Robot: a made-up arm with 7 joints.
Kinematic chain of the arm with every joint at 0, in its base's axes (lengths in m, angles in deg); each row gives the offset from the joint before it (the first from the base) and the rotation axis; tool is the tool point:
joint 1: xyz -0.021 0.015 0.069 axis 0 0.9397 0.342
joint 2: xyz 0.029 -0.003 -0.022 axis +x
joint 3: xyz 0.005 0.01 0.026 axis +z
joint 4: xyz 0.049 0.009 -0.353 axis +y
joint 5: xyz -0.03 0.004 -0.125 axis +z
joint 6: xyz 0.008 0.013 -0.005 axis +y
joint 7: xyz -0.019 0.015 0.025 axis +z
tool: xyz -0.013 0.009 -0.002
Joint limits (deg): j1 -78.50..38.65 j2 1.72..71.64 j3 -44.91..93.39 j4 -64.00..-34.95 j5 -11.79..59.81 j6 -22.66..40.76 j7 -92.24..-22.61
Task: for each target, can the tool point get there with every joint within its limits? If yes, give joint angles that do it. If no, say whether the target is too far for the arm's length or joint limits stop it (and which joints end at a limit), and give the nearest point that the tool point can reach.
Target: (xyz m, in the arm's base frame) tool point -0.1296 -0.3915 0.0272
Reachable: no: joint limits stop it (at a limit: joint 1, joint 2, joint 3, joint 4, joint 5, joint 6, joint 7) | nearest point -0.1150 -0.0226 -0.3586 | short by 0.534 m
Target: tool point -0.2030 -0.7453 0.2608
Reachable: no: too far | nearest point 0.3680 -0.1877 0.0950 | short by 0.815 m
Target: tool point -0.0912 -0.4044 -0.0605
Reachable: no: joint limits stop it (at a limit: joint 1, joint 2, joint 3, joint 4, joint 5, joint 6, joint 7) | nearest point -0.1150 -0.0226 -0.3586 | short by 0.485 m
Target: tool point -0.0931 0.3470 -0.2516
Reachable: yes | joints 25.48 37.99 20.29 -58.11 45.83 26.40 -38.71
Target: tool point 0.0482 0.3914 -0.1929
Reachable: yes | joints 6.46 49.51 7.35 -47.16 41.62 35.14 -49.20
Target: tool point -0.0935 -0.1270 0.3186
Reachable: no: joint limits stop it (at a limit: joint 1, joint 2, joint 4, joint 5, joint 6, joint 7) | nearest point 0.2172 0.2754 0.3028 | short by 0.509 m
